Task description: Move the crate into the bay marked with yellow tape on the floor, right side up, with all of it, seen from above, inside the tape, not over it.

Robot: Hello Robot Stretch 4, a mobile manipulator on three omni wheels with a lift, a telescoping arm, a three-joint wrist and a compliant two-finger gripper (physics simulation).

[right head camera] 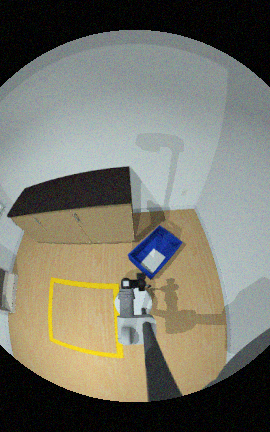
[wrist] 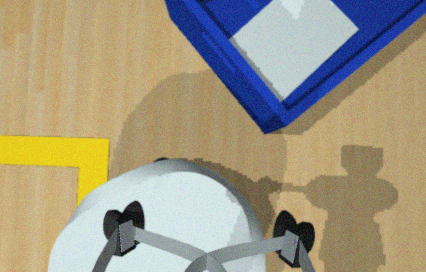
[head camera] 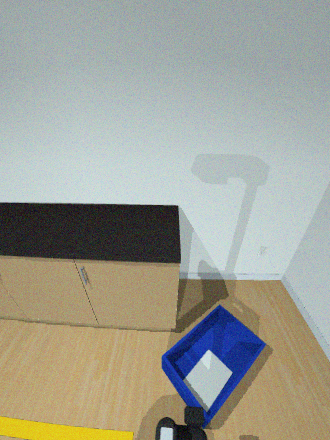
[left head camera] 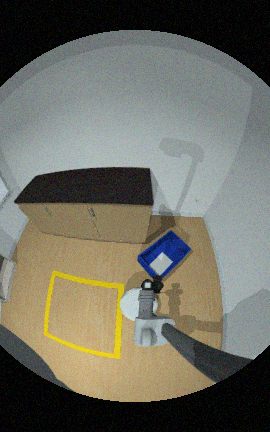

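A blue open-topped crate (head camera: 240, 337) (left head camera: 176, 241) (right head camera: 165, 239) (wrist: 225, 65) stands upright on the floor, turned diagonally, with a light grey patch on its inner bottom. It is outside the yellow tape bay (head camera: 65, 428) (left head camera: 120, 320) (right head camera: 50, 310) (wrist: 93, 175), to the bay's back right. My gripper (wrist: 209, 223) is open and empty in the wrist view, with its fingers apart above the round white base, short of the crate's near corner. In the head views the fingers are too small or hidden to make out.
A wooden cabinet (head camera: 135, 295) (left head camera: 122, 222) (right head camera: 107, 222) with a black top stands against the back wall, left of and behind the crate. The right wall (head camera: 320, 280) (left head camera: 240, 240) runs along the floor to the crate's right. My white base (left head camera: 131, 304) (wrist: 175, 200) is beside the bay's right tape.
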